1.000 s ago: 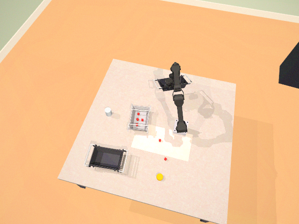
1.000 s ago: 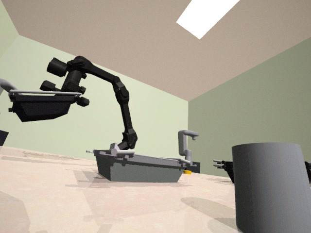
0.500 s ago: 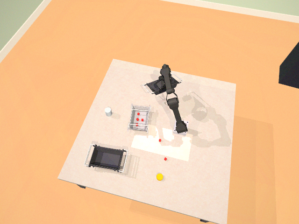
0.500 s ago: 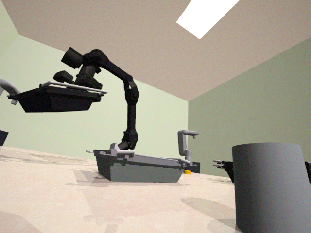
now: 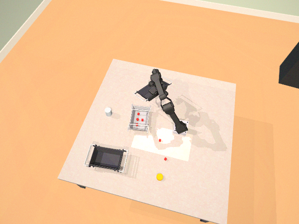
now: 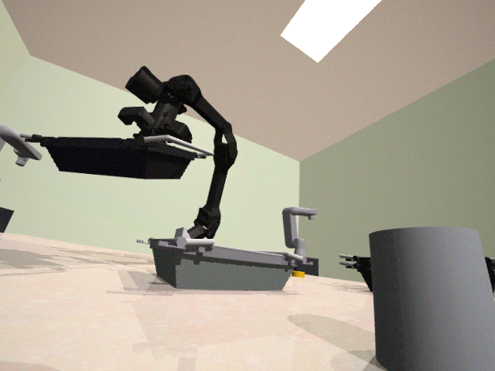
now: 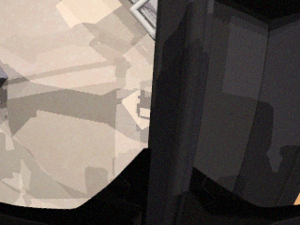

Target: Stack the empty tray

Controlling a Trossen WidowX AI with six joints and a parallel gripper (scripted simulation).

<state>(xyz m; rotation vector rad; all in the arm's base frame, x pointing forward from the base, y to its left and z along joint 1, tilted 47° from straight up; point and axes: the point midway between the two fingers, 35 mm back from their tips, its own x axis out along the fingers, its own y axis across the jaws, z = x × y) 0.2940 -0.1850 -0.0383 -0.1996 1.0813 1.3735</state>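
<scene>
Right now the dark tray is 60 mm ahead of my gripper tip, 40 mm to the right of it and 10 mm above it. The rest, counted from my gripper tip: yellow disc (230 mm behind, 610 mm to the left, 200 mm below).
</scene>
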